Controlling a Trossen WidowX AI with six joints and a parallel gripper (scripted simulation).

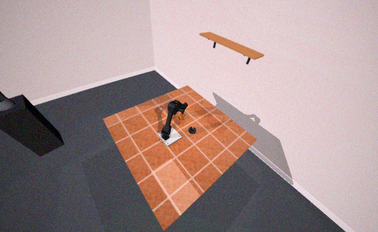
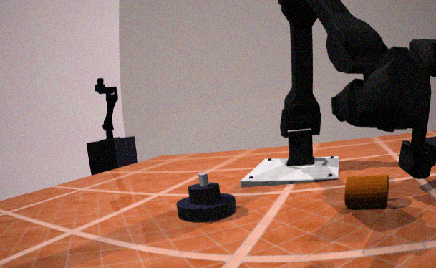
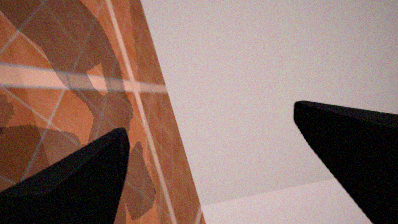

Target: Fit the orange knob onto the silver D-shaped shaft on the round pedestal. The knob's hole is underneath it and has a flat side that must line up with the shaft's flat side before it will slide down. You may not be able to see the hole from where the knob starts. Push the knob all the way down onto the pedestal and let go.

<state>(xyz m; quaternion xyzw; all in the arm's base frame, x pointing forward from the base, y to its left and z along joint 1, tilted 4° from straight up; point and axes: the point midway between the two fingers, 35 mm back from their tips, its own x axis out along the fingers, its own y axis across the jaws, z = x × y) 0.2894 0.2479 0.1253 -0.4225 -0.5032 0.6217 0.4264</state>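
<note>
Right now my gripper tip is 30 mm short of the orange knob, 190 mm to the left of it and 90 mm above it. Also, from my gripper tip: round pedestal 10 mm ahead, 410 mm to the right, 80 mm below.
</note>
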